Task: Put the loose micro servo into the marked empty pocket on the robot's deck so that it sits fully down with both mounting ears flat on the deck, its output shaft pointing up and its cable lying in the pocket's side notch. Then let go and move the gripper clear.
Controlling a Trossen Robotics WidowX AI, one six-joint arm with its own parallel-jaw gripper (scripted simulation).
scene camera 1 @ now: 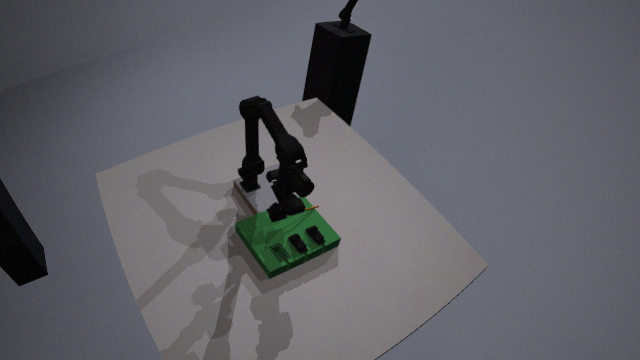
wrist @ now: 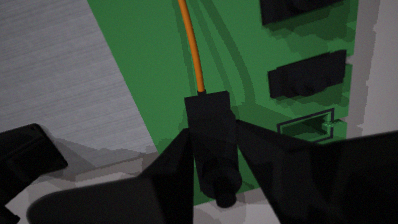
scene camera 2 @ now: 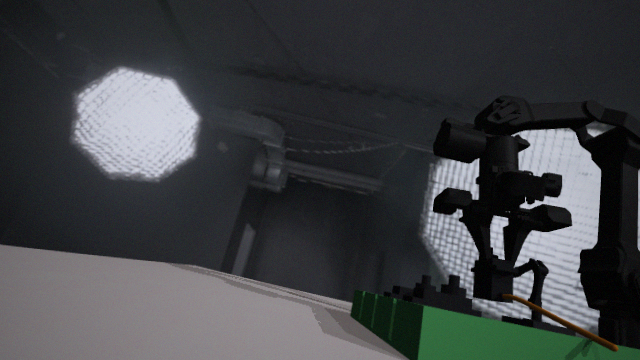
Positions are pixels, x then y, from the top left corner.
Scene:
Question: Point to a green deck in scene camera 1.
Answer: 258,233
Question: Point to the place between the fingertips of my gripper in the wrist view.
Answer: At 211,130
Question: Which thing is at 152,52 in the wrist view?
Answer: A green deck.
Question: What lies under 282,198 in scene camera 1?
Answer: My gripper.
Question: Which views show my gripper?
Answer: Scene camera 1, the wrist view and scene camera 2: all of them.

